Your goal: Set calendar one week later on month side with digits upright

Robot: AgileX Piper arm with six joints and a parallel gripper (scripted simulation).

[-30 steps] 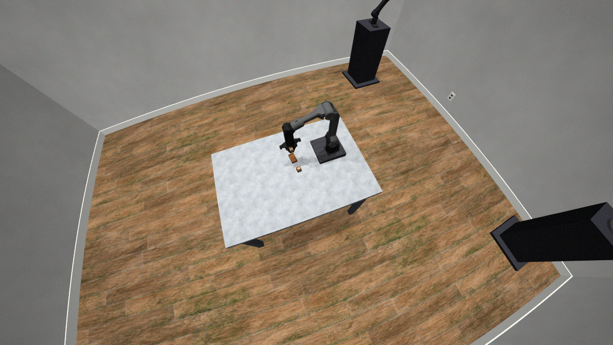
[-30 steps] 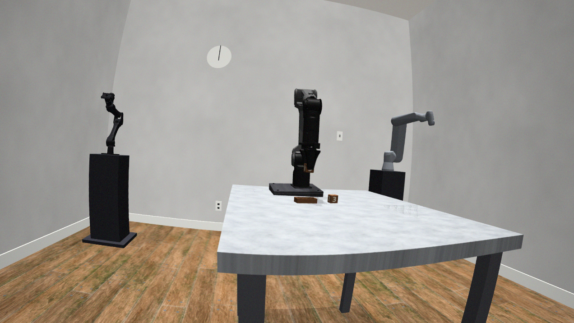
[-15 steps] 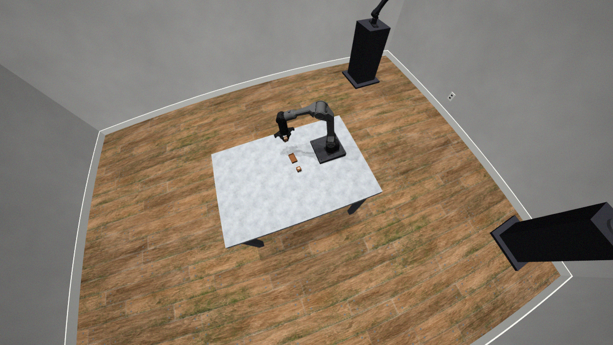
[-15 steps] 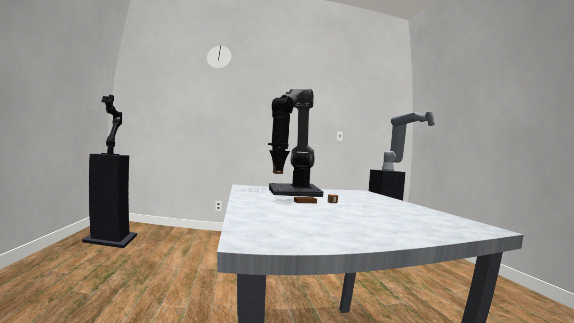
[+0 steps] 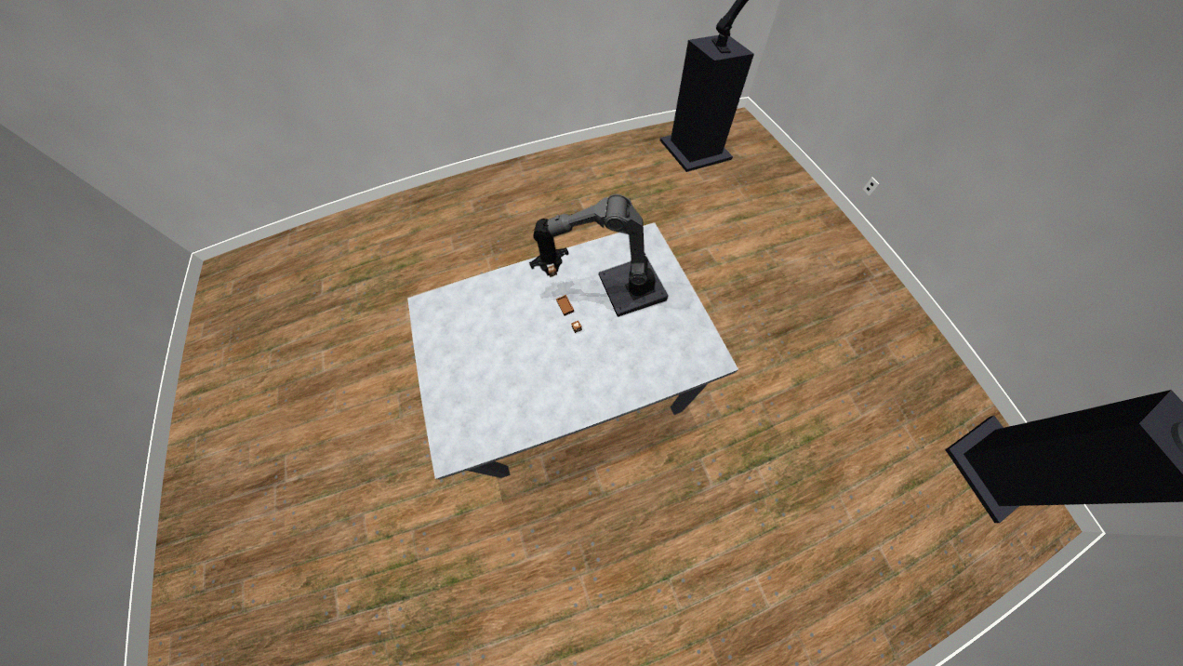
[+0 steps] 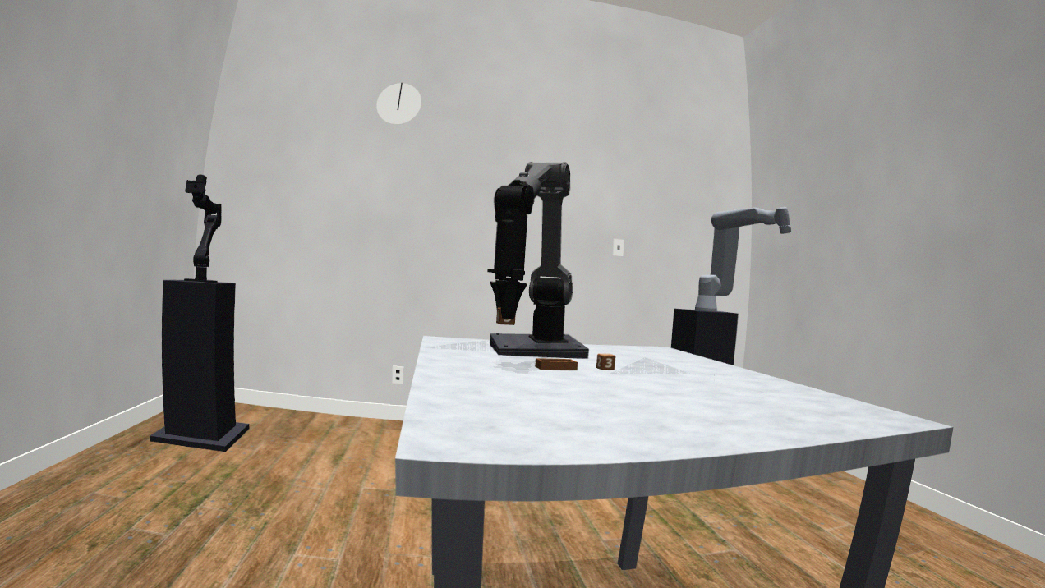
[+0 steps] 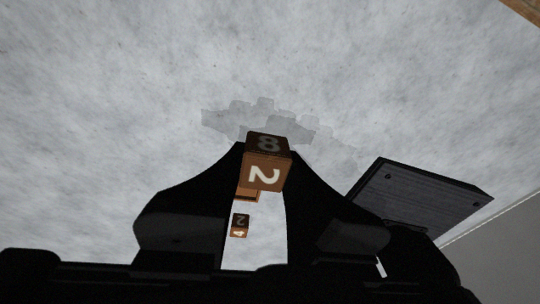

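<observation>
My hand is 10 mm past the brown cube, 210 mm to the right of it and 80 mm above it. The rest, counted from my hand: tray 10 mm behind, 110 mm to the left, 90 mm below.
</observation>
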